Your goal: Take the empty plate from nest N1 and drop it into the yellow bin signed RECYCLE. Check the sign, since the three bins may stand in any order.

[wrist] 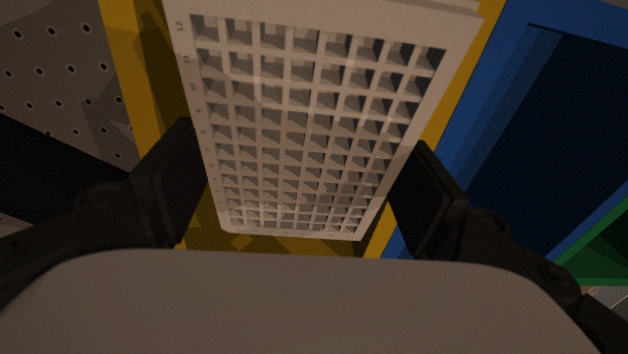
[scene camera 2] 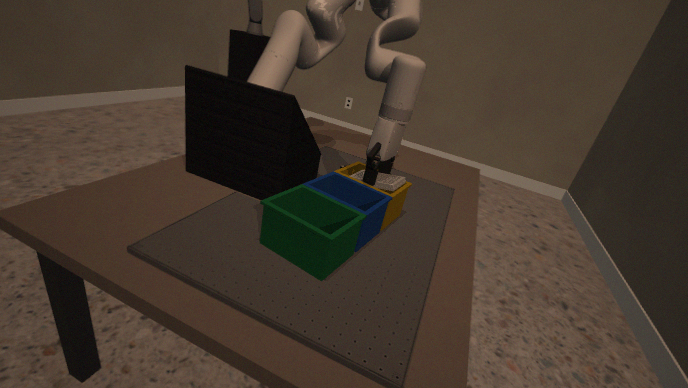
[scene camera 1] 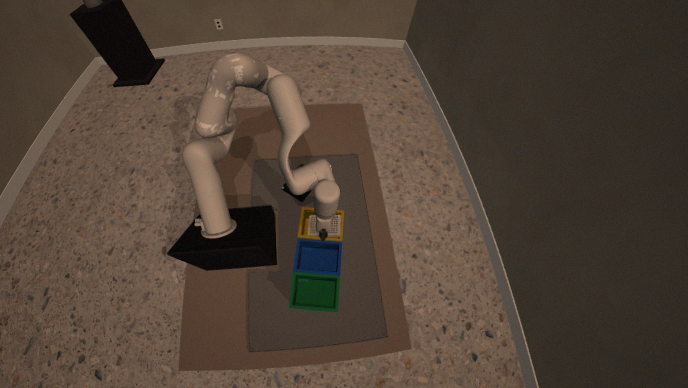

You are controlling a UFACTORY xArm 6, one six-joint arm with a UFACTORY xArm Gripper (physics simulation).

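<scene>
My gripper is shut on the white, many-welled plate, with one black finger on each long side. The plate is roughly level, within the outline of the yellow bin and at about the height of its rim. The wells that show look empty. The finger on the blue bin's side is near the rim between the two bins. No RECYCLE sign can be read in these views. Nest N1 cannot be made out.
The blue bin touches the yellow one, and the green bin stands beyond it. The black arm base stands beside the row. A dark flat object lies partly under the arm.
</scene>
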